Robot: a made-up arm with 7 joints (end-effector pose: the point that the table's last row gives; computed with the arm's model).
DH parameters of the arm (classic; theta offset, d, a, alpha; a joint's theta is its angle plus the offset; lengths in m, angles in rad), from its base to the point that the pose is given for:
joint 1: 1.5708 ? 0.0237 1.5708
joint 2: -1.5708 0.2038 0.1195 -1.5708
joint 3: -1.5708 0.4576 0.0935 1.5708
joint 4: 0 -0.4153 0.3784 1.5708
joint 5: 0 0.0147 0.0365 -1.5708
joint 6: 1.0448 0 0.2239 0
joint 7: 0.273 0 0.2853 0
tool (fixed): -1.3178 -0.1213 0 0
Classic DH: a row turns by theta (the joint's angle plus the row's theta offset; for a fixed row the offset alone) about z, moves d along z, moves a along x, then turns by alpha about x.
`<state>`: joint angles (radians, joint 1 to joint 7).
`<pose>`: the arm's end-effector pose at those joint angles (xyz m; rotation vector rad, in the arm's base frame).
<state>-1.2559 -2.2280 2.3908 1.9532 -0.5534 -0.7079 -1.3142</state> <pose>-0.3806 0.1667 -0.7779 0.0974 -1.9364 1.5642</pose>
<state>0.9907 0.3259 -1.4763 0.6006 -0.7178 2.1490 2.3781</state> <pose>0.0728 0.9075 0.8836 0.7105 -0.3882 -0.5681</pose>
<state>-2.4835 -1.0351 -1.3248 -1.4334 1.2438 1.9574 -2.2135</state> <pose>-0.5153 -0.6244 0.5029 2.5354 0.9863 0.6732</pose>
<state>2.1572 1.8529 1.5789 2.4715 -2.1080 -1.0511 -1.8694</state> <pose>0.1399 -0.3473 1.2656 1.2110 0.7962 1.7184</pose>
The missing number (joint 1, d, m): 0.4341
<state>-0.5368 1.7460 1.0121 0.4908 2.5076 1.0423 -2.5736</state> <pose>0.3494 0.2148 1.2026 -2.1013 0.0227 1.3384</pose>
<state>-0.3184 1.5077 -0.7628 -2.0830 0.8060 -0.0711 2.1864</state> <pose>0.7413 0.3658 0.4742 0.8209 -0.2148 -0.6944</pose>
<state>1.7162 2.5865 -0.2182 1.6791 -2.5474 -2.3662 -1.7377</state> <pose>0.5532 0.7026 1.1455 -0.1252 -0.0442 -1.0248</pose>
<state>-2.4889 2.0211 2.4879 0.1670 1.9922 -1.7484 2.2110</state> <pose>0.2362 0.2352 1.1200 0.6439 -2.1119 -0.7444</pose>
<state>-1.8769 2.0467 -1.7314 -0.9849 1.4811 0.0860 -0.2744</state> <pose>-0.7244 -0.0380 0.3747 0.0842 0.0861 0.9416</pose>
